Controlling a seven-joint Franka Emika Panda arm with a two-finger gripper.
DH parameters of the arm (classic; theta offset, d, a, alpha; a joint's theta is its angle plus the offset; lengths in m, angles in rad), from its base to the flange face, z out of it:
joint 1: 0 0.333 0 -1.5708
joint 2: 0 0 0 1.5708
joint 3: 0 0.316 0.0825 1.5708
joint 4: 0 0 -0.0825 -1.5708
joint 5: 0 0.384 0 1.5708
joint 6: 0 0 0.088 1.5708
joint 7: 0 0.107 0 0
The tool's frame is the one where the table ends.
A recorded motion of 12 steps. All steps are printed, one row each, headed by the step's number.
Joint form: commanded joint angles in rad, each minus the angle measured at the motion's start. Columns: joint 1, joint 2, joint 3, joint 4, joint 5, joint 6, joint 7.
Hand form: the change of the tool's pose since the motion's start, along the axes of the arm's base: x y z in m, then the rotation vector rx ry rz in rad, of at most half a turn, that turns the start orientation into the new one. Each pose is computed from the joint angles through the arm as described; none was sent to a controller.
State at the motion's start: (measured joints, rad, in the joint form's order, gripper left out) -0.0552 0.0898 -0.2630 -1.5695 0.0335 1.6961 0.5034
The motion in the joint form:
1: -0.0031 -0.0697 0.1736 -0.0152 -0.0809 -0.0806 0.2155
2: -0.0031 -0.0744 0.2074 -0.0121 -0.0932 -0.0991 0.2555
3: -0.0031 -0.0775 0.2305 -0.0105 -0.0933 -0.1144 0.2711
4: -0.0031 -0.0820 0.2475 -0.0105 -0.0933 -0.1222 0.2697
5: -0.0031 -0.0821 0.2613 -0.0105 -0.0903 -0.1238 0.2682
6: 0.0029 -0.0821 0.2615 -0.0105 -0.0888 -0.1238 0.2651
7: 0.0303 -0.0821 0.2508 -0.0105 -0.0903 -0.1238 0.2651
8: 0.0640 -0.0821 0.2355 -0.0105 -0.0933 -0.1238 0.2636
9: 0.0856 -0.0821 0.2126 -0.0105 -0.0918 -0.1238 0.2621
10: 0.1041 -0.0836 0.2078 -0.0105 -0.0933 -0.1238 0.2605
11: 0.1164 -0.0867 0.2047 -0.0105 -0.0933 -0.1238 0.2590
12: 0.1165 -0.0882 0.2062 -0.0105 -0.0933 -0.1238 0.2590
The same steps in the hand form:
1: -0.0070 0.0884 0.0242 -0.0463 0.0365 -0.0421
2: -0.0077 0.1060 0.0267 -0.0563 0.0463 -0.0488
3: -0.0087 0.1189 0.0279 -0.0555 0.0557 -0.0419
4: -0.0099 0.1284 0.0297 -0.0555 0.0586 -0.0239
5: -0.0095 0.1364 0.0296 -0.0527 0.0596 -0.0086
6: -0.0092 0.1400 0.0296 -0.0514 0.0594 0.0007
7: -0.0087 0.1491 0.0296 -0.0535 0.0590 0.0174
8: -0.0083 0.1591 0.0296 -0.0572 0.0587 0.0372
9: -0.0084 0.1586 0.0296 -0.0558 0.0587 0.0374
10: -0.0086 0.1660 0.0304 -0.0578 0.0570 0.0527
11: -0.0094 0.1711 0.0322 -0.0580 0.0536 0.0633
12: -0.0098 0.1719 0.0330 -0.0580 0.0521 0.0648

